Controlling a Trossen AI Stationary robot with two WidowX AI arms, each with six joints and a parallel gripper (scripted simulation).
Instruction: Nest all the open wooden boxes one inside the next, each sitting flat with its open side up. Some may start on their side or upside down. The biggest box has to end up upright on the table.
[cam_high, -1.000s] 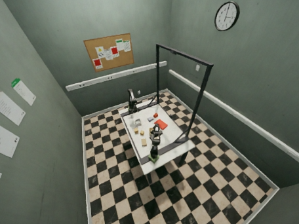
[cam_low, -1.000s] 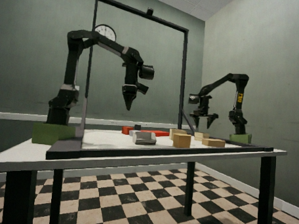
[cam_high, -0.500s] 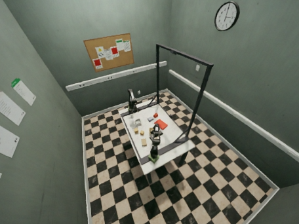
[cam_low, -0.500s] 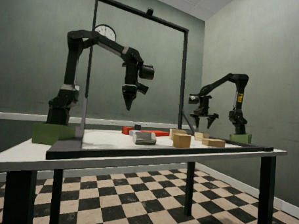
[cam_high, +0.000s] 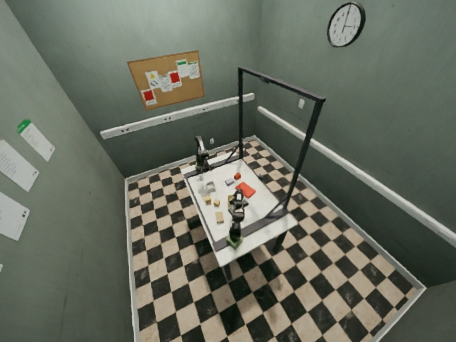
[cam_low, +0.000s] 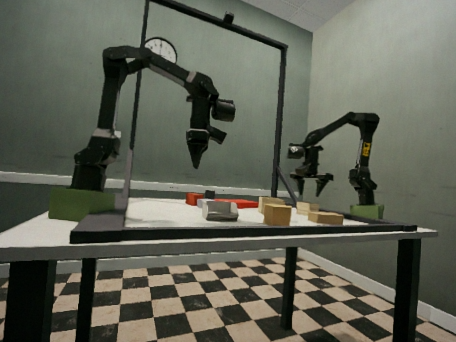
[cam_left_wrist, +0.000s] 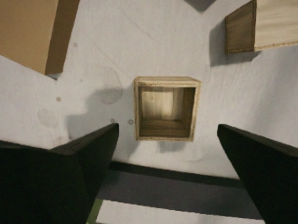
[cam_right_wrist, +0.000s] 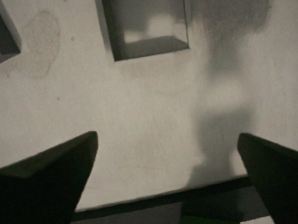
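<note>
Now: right hand 90 mm to the right of the grey open box and 160 mm above it. Also, from my right hand: flat red block: 320 mm behind, 280 mm to the left, 170 mm below; grey block: 210 mm behind, 110 mm to the left, 170 mm below; flat brown box: 50 mm ahead, 470 mm to the left, 170 mm below.
</note>
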